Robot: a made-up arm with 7 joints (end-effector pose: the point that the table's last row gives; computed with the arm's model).
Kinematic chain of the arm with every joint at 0, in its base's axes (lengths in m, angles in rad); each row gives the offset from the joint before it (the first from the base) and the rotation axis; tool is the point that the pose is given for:
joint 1: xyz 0 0 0.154 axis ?
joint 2: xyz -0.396 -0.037 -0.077 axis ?
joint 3: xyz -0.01 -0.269 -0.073 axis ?
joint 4: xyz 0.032 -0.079 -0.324 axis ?
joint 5: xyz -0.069 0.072 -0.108 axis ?
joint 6: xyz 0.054 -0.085 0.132 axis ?
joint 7: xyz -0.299 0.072 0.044 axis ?
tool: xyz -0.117 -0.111 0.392
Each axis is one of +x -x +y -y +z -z.
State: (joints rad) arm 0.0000 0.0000 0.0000 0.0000 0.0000 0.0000 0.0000
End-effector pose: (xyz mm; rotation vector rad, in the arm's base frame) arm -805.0 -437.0 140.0 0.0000 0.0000 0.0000
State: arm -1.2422 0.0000 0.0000 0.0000 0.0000 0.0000 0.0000
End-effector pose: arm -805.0 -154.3 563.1 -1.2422 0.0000 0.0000
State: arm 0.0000 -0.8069 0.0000 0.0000 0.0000 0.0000 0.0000
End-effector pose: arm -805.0 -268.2 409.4 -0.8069 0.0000 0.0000
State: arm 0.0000 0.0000 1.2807 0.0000 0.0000 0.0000 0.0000
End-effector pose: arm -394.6 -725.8 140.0 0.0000 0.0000 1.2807
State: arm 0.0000 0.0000 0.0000 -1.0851 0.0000 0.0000 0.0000
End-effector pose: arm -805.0 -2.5 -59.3 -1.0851 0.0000 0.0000
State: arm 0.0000 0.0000 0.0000 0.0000 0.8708 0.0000 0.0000
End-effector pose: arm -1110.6 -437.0 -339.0 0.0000 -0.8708 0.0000
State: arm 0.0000 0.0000 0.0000 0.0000 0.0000 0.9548 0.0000
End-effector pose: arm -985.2 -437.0 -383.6 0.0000 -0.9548 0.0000
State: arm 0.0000 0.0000 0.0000 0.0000 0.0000 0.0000 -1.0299
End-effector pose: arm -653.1 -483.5 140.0 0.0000 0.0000 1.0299
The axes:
joint 1: +x
joint 2: +x
joint 3: +z
joint 4: +x
joint 5: -y
joint 6: -y
joint 7: -z

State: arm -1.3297 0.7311 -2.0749 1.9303 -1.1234 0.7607 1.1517
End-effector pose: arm -818.4 -220.7 -277.6 1.8139 -1.0982 -1.1979
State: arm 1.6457 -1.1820 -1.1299 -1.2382 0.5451 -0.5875 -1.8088
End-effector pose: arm -166.6 238.0 -38.1 0.2979 1.0966 0.8392
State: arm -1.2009 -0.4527 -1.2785 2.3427 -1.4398 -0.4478 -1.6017
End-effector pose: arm -208.3 -380.1 995.5 0.4703 0.6044 2.2961
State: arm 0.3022 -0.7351 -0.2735 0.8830 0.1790 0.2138 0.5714
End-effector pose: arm -1051.2 -426.4 29.4 0.5558 -0.4297 -0.8532
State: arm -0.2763 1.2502 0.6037 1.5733 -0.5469 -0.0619 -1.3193
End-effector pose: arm 20.5 -13.6 -700.9 -2.0863 1.0068 -1.6655
